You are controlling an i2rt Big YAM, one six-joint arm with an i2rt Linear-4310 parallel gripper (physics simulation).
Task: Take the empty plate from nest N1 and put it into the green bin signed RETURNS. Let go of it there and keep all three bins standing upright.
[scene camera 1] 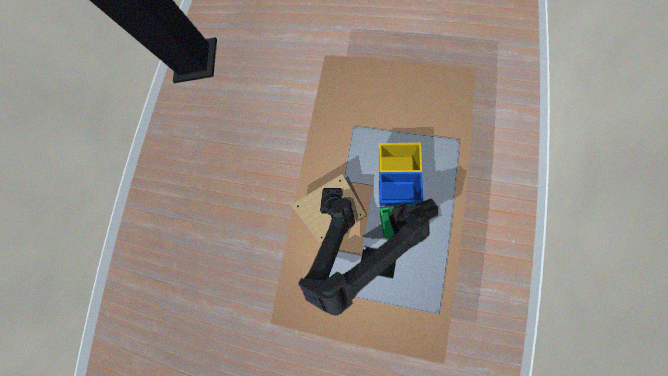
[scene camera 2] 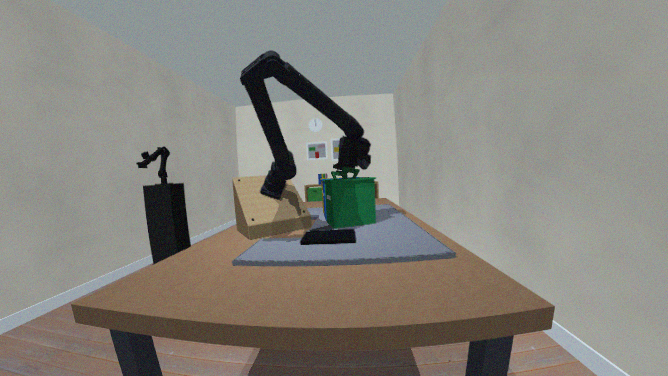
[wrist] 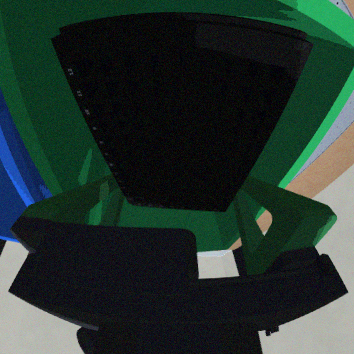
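Seen in the pictures: gripper, fingertip midpoint: (scene camera 1: 397,223) (scene camera 2: 343,188) (wrist: 177,175); arm's base, link origin: (scene camera 1: 330,200) (scene camera 2: 273,187).
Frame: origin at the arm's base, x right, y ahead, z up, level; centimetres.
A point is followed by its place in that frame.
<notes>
The plate (wrist: 185,110) {z 0.7, x 10.3, y 34.6 cm} is black with small marks along one edge. My gripper (scene camera 2: 345,174) (wrist: 177,175) {z -1.7, x 11.8, y 28.4 cm} is shut on it, its green fingers at the two sides of the plate's narrow end. The green bin (scene camera 1: 387,223) {z -15.5, x 10.9, y 25.2 cm} (scene camera 2: 350,202) {z -6.6, x 16.8, y 29.7 cm} (wrist: 30,110) {z 2.0, x 4.6, y 34.5 cm} stands upright beneath the gripper. In the wrist view its walls surround much of the plate, which lies within its opening. In scene camera 2 the fingers are at the bin's rim and the plate is hidden behind the bin's wall. The bin's sign is not readable. A flat black piece (scene camera 1: 388,270) {z -14.6, x 32.9, y 24.1 cm} (scene camera 2: 328,237) {z -14.6, x 32.1, y 18.8 cm} on the mat may be a nest; no N1 label is readable.
The blue bin (scene camera 1: 400,191) {z -15.6, x -4.5, y 32.6 cm} (wrist: 9,165) {z 2.2, x 2.6, y 31.8 cm} stands upright close beside the green one, with the upright yellow bin (scene camera 1: 400,164) {z -15.6, x -18.2, y 33.8 cm} beyond it. A sloped wooden block (scene camera 1: 312,205) {z 1.7, x 2.1, y -8.0 cm} (scene camera 2: 270,212) {z -8.9, x 11.3, y -0.5 cm} carries the arm's base. The grey mat (scene camera 1: 415,287) {z -15.8, x 41.3, y 36.2 cm} (scene camera 2: 400,249) {z -15.7, x 46.2, y 35.4 cm} lies on the table (scene camera 2: 310,295) {z -17.0, x 59.5, y 11.6 cm}.
</notes>
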